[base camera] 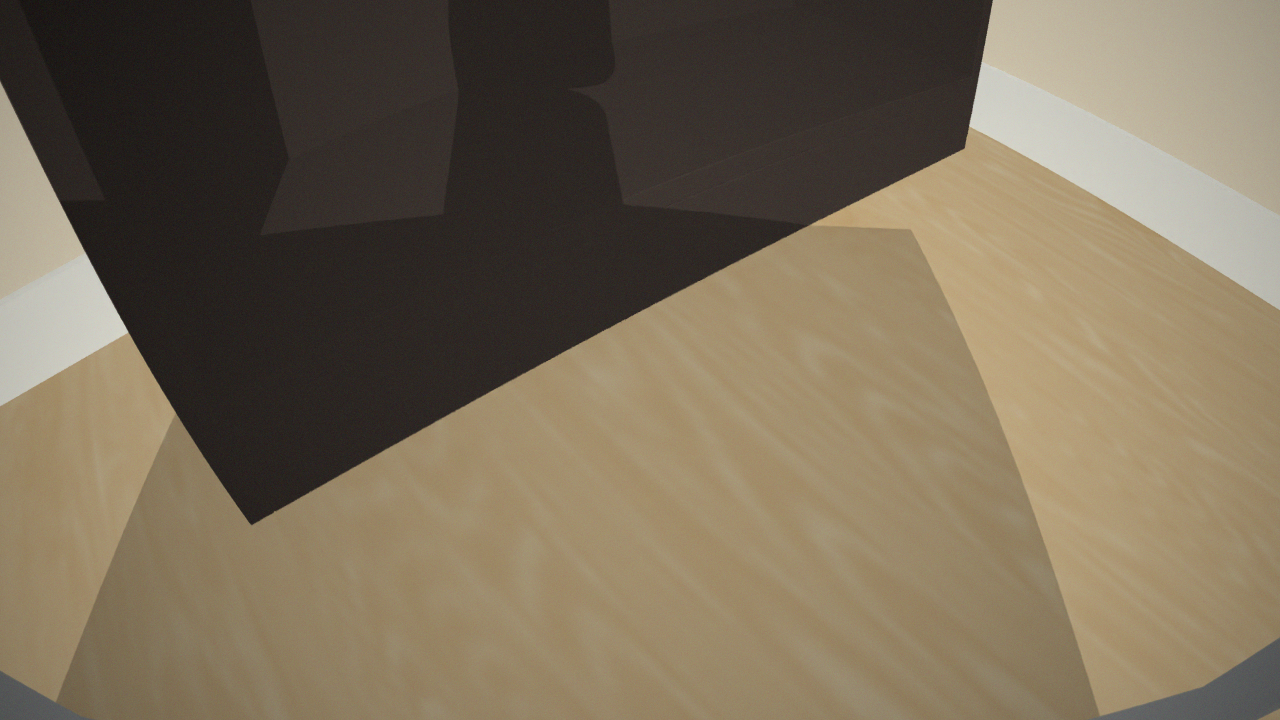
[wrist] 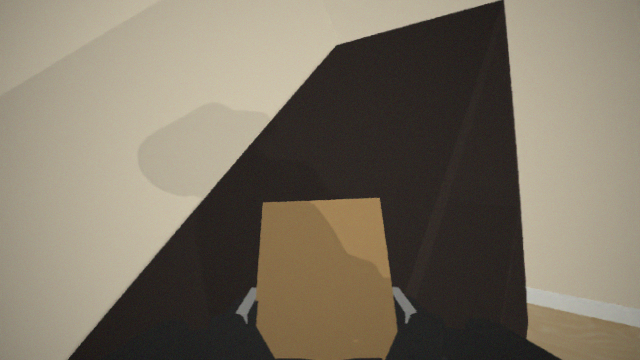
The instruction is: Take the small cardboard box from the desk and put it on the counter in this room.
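Observation:
The small cardboard box (wrist: 325, 260) is tan and sits between the two fingers at the bottom middle of the wrist view. My gripper (wrist: 324, 306) is shut on it, one finger against each side. A dark brown piece of furniture (base camera: 375, 304) (wrist: 390, 125), which looks like the counter, stands close in front of the base and lies behind the box in the wrist view. I cannot tell from the wrist view how far the box is from its surface. The desk does not show in either view.
Beige walls (base camera: 1163, 71) (wrist: 100, 225) with a white baseboard (base camera: 1118, 161) (wrist: 580, 305) meet behind and beside the dark furniture. The light wood floor (base camera: 626, 537) (wrist: 585, 330) runs up to its lower edge. Shadows fall on the wall, the furniture and the floor.

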